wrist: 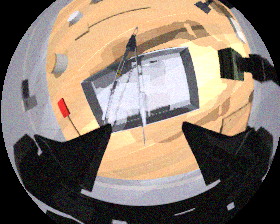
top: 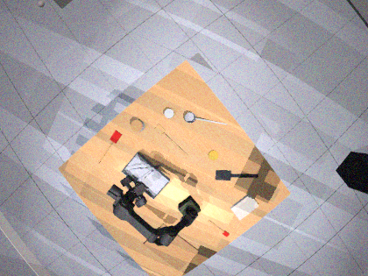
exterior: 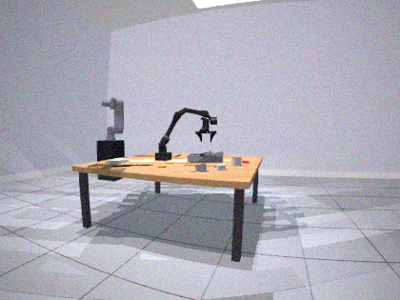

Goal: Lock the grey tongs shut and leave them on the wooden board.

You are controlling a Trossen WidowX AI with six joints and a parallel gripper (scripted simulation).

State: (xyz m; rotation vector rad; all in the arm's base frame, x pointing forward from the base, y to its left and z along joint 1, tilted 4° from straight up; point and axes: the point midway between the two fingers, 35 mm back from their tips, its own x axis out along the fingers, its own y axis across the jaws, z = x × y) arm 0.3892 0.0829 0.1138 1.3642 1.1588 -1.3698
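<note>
My gripper tip is 14 cm above the grey roasting tin and 3 cm to the left of it. Also, from my gripper tip: white disc (45 cm to the right, 20 cm ahead, 15 cm below); then yellow disc (47 cm to the right, 23 cm behind, 16 cm below); then red-headed spatula (35 cm ahead, 16 cm below, 1 cm to the left).
</note>
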